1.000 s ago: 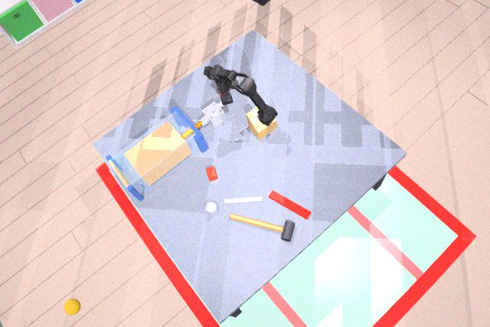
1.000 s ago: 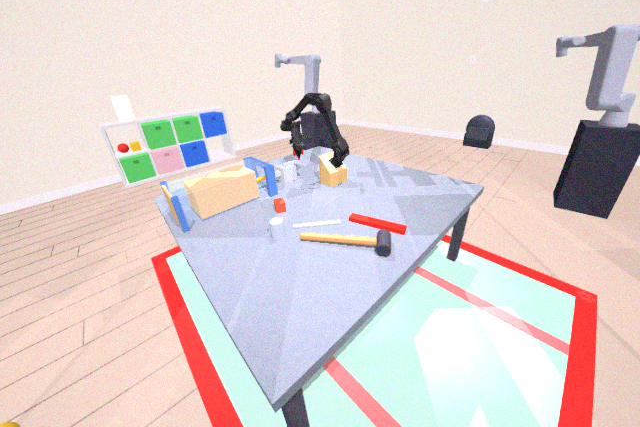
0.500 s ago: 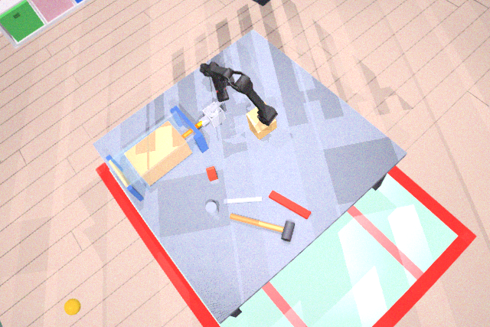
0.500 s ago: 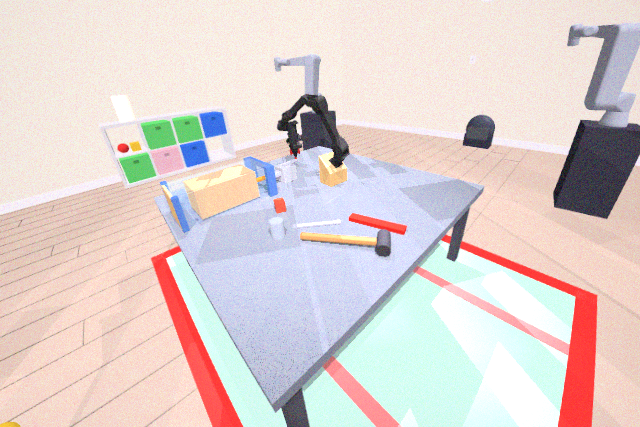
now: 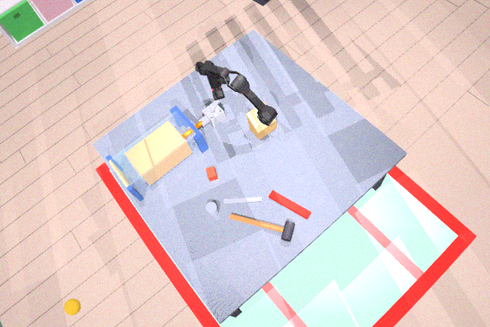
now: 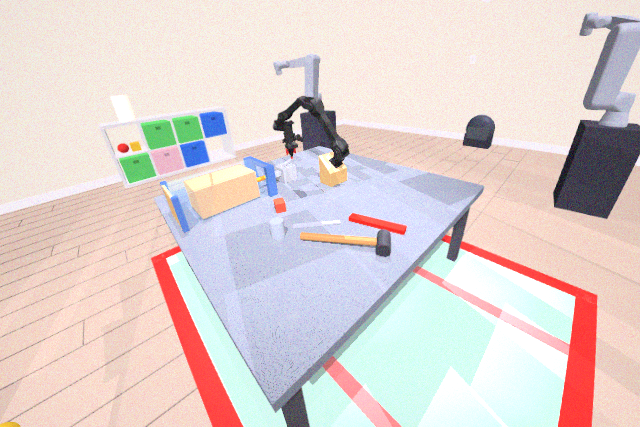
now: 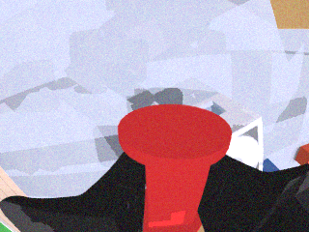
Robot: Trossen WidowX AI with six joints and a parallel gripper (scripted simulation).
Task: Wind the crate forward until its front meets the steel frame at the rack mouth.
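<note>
The white crank handle is 40 mm ahead of my gripper tip, 10 mm to the left of it and 10 mm below it. From my gripper tip the other things lie so: white bar (350 mm ahead, 520 mm to the left, 110 mm below); red knob (20 mm above); white winch (80 mm ahead, 30 mm to the left, 80 mm below).
</note>
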